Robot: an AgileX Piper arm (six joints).
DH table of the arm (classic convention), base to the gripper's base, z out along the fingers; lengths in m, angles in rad. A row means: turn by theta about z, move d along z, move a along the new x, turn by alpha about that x. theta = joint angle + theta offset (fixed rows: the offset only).
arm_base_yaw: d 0.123, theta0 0, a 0, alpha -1.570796
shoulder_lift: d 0, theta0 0.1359, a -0.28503, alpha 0
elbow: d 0, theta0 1.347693, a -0.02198, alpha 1.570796
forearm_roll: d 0.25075, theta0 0, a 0, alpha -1.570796
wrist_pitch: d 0, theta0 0, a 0, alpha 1.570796
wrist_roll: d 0.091, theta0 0, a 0, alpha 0
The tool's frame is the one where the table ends.
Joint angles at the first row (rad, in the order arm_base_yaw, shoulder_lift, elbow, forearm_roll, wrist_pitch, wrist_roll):
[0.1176 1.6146 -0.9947 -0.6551 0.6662 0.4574]
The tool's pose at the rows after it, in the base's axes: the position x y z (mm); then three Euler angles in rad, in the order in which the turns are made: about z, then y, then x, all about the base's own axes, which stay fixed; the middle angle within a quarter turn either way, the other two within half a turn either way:
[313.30 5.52 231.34 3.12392 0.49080 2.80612]
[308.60 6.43 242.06 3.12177 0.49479 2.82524]
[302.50 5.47 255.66 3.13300 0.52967 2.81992]
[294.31 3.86 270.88 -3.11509 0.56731 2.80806]
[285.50 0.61 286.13 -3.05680 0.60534 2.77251]
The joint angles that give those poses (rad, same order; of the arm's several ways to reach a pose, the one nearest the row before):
[0.1176 1.5773 -1.0026 -0.5731 0.6864 0.3914]
[0.1176 1.5455 -1.0132 -0.5249 0.7125 0.3472]
[0.1176 1.5007 -1.0141 -0.5238 0.7210 0.3399]
[0.1176 1.4484 -1.0141 -0.5275 0.7341 0.3541]
[0.1176 1.3964 -1.0141 -0.5575 0.7518 0.3967]

